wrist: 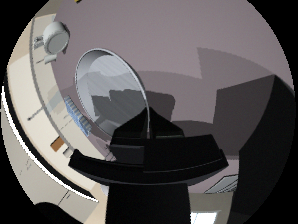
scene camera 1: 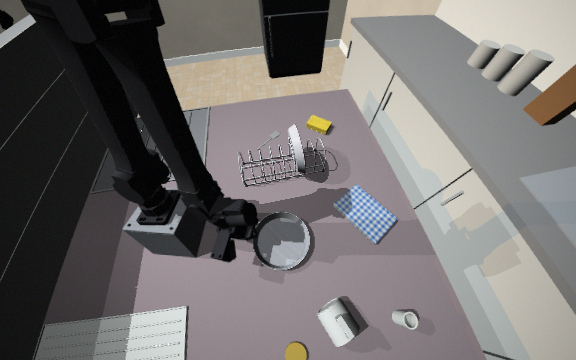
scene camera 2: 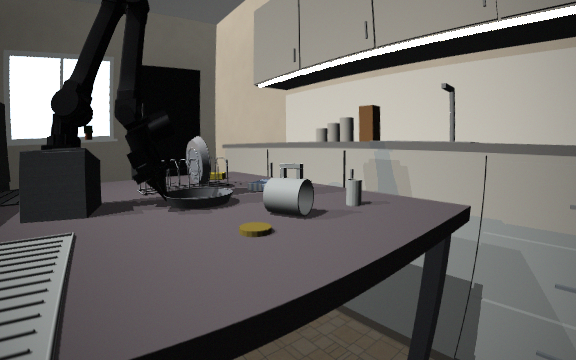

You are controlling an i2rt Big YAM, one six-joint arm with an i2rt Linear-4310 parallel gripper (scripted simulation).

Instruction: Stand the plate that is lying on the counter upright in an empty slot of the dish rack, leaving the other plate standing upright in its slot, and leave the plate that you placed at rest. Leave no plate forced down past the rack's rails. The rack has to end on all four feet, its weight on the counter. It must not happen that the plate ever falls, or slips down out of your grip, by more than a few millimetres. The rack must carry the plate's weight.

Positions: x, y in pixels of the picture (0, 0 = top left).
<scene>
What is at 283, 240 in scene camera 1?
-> A grey plate.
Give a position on a grey plate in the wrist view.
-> At 109, 94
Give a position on a grey plate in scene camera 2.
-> At 217, 196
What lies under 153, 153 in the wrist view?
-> My gripper.
</scene>
